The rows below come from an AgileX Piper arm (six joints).
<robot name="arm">
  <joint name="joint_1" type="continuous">
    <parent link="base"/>
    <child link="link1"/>
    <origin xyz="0 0 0.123" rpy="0 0 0"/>
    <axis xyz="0 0 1"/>
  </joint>
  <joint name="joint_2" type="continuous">
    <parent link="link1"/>
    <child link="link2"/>
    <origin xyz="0 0 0" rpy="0 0 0"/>
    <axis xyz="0 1 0"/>
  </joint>
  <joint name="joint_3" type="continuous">
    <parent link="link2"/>
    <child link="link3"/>
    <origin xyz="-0.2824 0 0.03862" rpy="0 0 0"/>
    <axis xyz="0 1 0"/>
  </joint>
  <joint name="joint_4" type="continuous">
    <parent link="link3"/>
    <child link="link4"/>
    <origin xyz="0.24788 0 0.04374" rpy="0 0 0"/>
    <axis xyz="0.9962 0 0.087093"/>
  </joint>
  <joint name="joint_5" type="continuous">
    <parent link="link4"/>
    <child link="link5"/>
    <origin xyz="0 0 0" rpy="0 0 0"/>
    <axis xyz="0 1 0"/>
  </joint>
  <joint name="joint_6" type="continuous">
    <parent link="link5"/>
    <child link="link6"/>
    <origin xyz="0.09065 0 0.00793" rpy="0 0 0"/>
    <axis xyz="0.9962 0 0.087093"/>
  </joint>
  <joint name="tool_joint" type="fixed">
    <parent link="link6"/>
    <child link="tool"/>
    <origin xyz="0 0 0" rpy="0 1.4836 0"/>
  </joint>
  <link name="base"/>
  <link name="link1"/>
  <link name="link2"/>
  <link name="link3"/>
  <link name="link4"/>
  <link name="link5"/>
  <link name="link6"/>
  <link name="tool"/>
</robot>
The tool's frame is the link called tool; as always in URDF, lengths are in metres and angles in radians. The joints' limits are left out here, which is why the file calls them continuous.
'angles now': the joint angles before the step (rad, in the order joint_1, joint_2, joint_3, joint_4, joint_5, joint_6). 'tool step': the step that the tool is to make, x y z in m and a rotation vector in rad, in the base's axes. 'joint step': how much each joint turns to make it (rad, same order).
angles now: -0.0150, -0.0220, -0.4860, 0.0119, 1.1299, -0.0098
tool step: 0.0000, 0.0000, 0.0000, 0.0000, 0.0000, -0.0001
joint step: -0.0001, 0.0000, 0.0000, 0.0000, 0.0000, 0.0000
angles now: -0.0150, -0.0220, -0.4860, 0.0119, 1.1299, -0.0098
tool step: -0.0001, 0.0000, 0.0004, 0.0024, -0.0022, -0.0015
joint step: 0.0000, -0.0001, -0.0012, 0.0000, -0.0009, 0.0028
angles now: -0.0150, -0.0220, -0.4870, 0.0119, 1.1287, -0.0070
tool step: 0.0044, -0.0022, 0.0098, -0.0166, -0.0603, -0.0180
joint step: 0.0001, 0.0220, -0.0156, -0.0264, -0.0669, 0.0071
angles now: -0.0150, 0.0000, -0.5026, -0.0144, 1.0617, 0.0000
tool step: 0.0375, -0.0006, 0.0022, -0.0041, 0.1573, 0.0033
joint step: -0.0003, 0.2208, -0.0011, -0.0009, -0.0626, -0.0062
